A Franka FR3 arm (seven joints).
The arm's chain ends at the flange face. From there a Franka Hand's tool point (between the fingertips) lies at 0.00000 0.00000 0.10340 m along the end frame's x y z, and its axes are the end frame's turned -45 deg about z.
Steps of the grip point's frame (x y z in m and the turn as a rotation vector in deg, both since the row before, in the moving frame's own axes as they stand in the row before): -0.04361 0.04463 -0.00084 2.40 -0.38 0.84; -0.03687 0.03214 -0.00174 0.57 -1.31 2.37; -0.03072 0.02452 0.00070 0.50 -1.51 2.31; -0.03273 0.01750 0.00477 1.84 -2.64 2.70; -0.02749 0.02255 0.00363 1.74 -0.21 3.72
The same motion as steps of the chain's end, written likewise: 0.00425 0.06500 -0.00075 1.43 -1.97 0.84; -0.00093 0.04790 -0.00171 -0.52 -1.33 2.37; -0.00179 0.03782 0.00074 -0.71 -1.42 2.31; -0.00503 0.03463 0.00493 -0.57 -3.17 2.70; -0.00107 0.03742 0.00368 1.08 -1.38 3.72
